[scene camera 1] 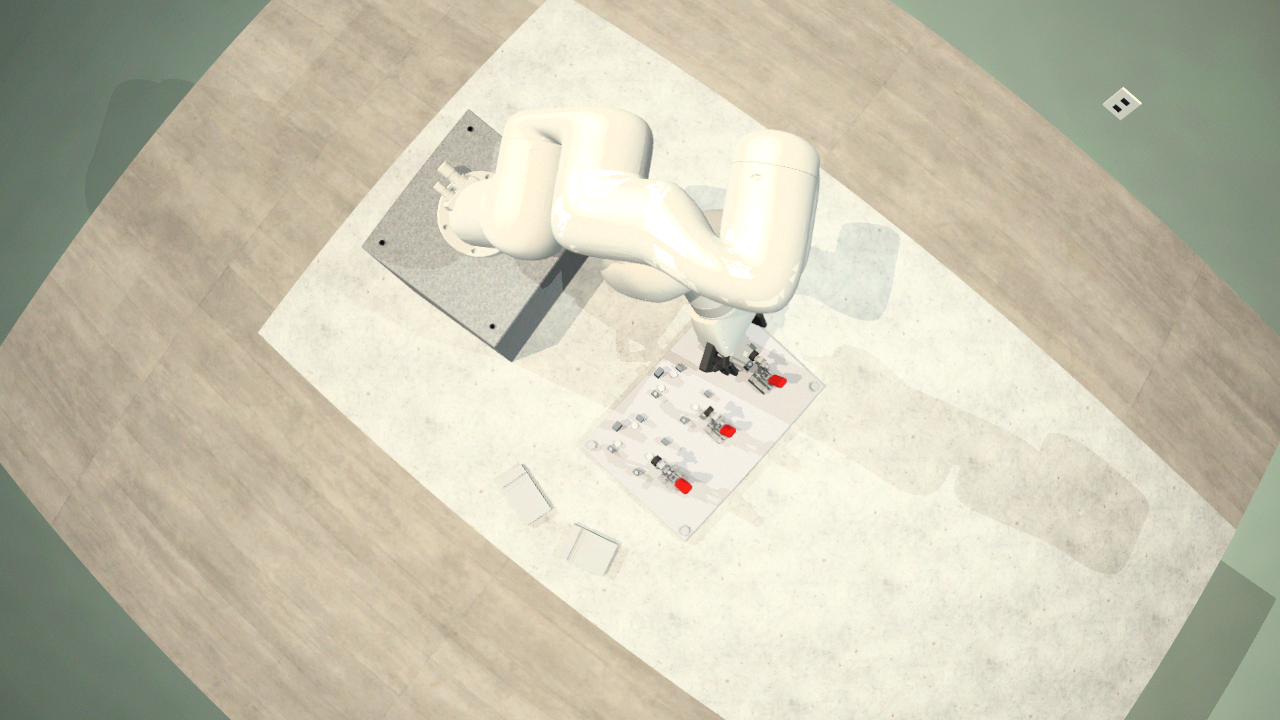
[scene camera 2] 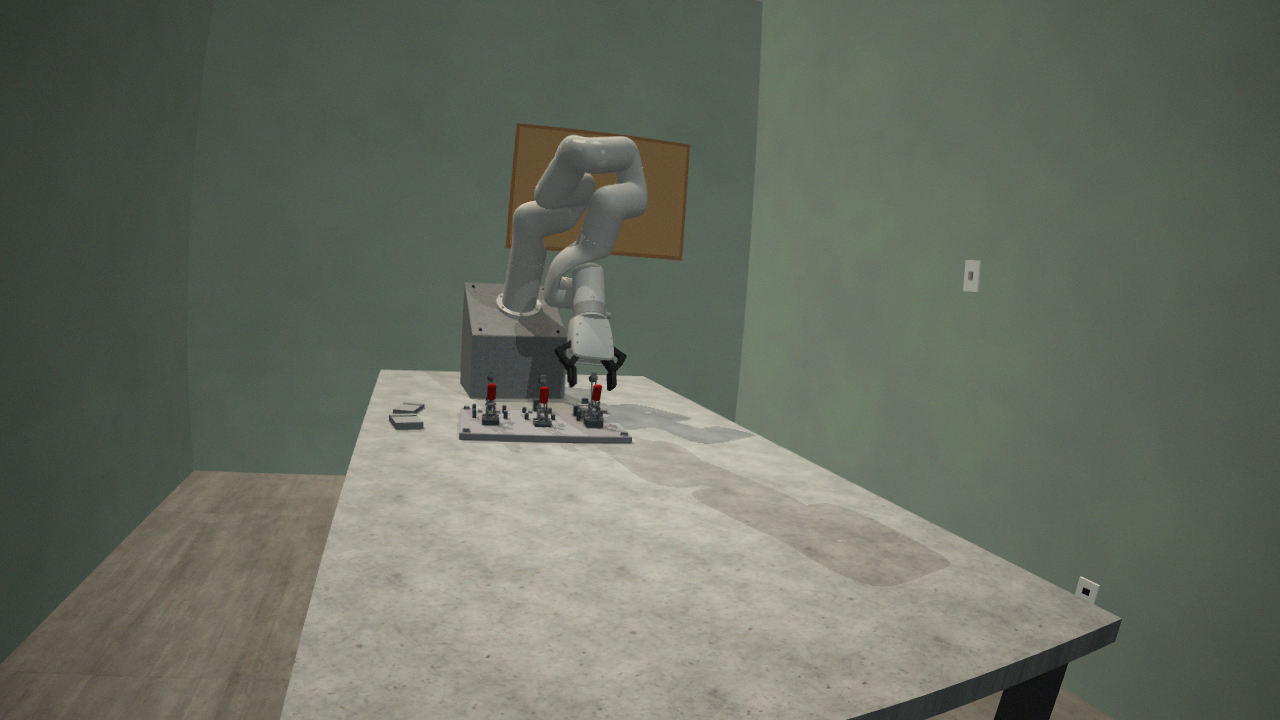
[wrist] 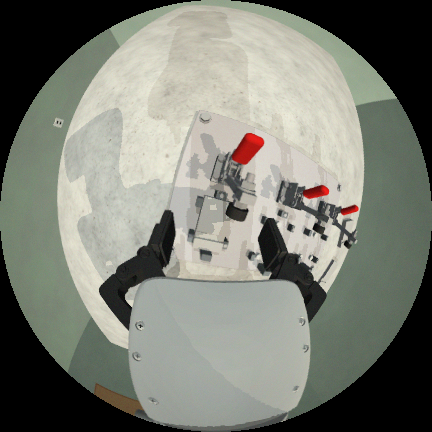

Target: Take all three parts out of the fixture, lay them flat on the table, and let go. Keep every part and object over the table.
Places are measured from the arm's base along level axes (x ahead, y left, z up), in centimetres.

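Pixels of known places: gripper, between the fingertips: (scene camera 1: 744, 347) (scene camera 2: 592, 387) (wrist: 218, 224); arm's base, origin of its link: (scene camera 2: 518, 305).
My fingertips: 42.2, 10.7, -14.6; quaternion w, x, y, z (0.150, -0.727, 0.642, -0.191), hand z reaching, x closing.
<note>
For each thing: its middle in the pictures, then the offset to it from my fingertips, as dx, dy, dz. "spot": a spot on its surface instead.
- pale grey part, middle of its body: (wrist: 211, 223) (scene camera 1: 731, 348) (scene camera 2: 587, 411) -1.6, -0.3, -5.7
- fixture, middle of its body: (scene camera 1: 704, 416) (wrist: 278, 210) (scene camera 2: 540, 424) +1.7, -11.7, -8.1
- toggle clamp with a red handle, a spot on its surface: (wrist: 248, 148) (scene camera 1: 778, 379) (scene camera 2: 597, 388) spot: +7.3, -1.0, +1.1
One pale grey part (wrist: 212, 217) sits in the near-end station of the fixture (scene camera 1: 751, 447) (scene camera 2: 546, 437) (wrist: 220, 132). It is a flat plate with a bent lip; the arm and gripper hide it in scene camera 1. Two other grey parts lie apart on the table beside the fixture: one part (scene camera 1: 525, 494) (scene camera 2: 409, 407) and another part (scene camera 1: 592, 549) (scene camera 2: 405, 421). My gripper (scene camera 2: 592, 386) (wrist: 218, 224) is open and empty, pointing down above the seated part, with one finger to either side of it in the wrist view. No contact with the part shows.
A toggle clamp with a red handle (scene camera 1: 776, 381) (scene camera 2: 597, 394) (wrist: 248, 148) stands by the seated part, its arm raised. Two more clamps with red handles (scene camera 1: 727, 430) (scene camera 1: 682, 486) stand along the fixture. Small blocks and pins stick up from its plate. The robot's grey pedestal (scene camera 1: 429, 259) (scene camera 2: 514, 367) is behind.
</note>
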